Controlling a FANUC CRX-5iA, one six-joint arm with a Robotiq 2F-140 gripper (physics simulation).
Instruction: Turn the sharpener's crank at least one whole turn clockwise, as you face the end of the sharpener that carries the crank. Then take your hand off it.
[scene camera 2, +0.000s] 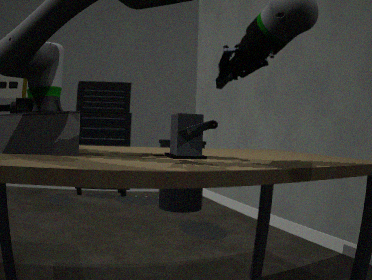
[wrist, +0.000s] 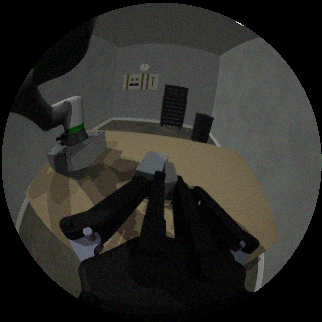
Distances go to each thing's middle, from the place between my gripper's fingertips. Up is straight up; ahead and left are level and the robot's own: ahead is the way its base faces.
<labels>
My hand is 15 cm above the sharpener (scene camera 2: 182, 146), 11 cm to the right of it and 2 cm past it.
</labels>
